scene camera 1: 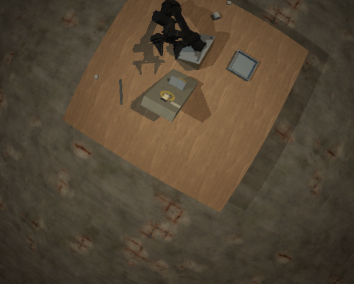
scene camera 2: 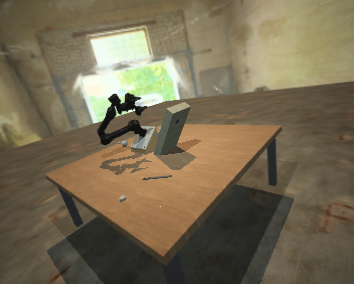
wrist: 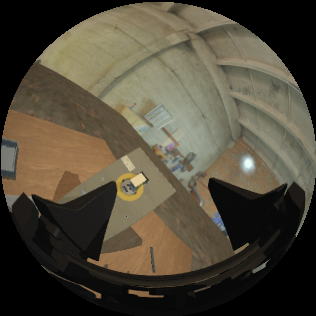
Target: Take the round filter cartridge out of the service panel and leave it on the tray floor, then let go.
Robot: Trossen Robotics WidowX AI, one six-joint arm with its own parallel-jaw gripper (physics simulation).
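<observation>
The service panel (scene camera 1: 185, 95) (scene camera 2: 172, 131) (wrist: 156, 192) is a grey-green box standing tilted on the table. The round filter cartridge (wrist: 128, 187) is a grey disc inside a yellow ring on the panel's face in the wrist view. A cream block overlaps its edge. The ring also shows in scene camera 1, where cartridge detail is too small to tell. The tray (scene camera 1: 243, 65) (wrist: 17, 159) is shallow and blue-grey, lying flat apart from the panel; it does not show in scene camera 2. My gripper (scene camera 1: 168, 55) (scene camera 2: 142, 104) (wrist: 163, 184) is open and empty, raised in front of the panel's face, clear of it.
The arm's grey base plate (scene camera 1: 188, 56) (scene camera 2: 144, 138) stands behind the panel in scene camera 1. A dark thin rod (scene camera 1: 121, 92) (scene camera 2: 157, 177) (wrist: 152, 259) and a small pale cap (scene camera 1: 96, 76) (scene camera 2: 123, 198) lie on the table. A small grey block (scene camera 1: 216, 15) lies near the base.
</observation>
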